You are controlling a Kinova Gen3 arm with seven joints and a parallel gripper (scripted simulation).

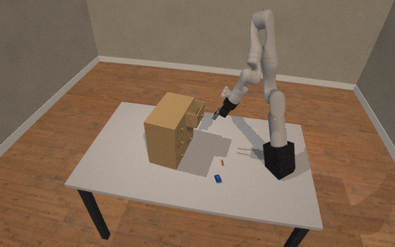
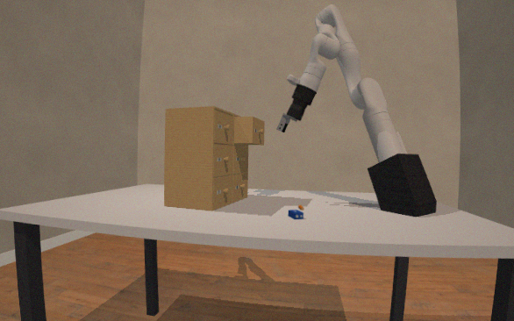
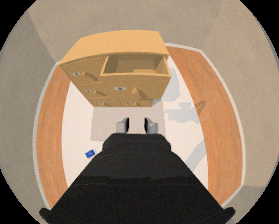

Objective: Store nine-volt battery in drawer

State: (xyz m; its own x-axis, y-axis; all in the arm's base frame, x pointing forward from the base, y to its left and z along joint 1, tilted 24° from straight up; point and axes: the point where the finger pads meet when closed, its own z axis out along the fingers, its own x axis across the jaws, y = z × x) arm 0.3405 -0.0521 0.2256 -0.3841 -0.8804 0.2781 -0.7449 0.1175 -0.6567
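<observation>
The blue nine-volt battery is 28 cm below my hand and 26 cm to the left of it. The rest, counted from my hand: drawer marked B (16 cm ahead, 6 cm to the right, 4 cm below); then small orange object (28 cm below, 12 cm to the left, 5 cm behind).
</observation>
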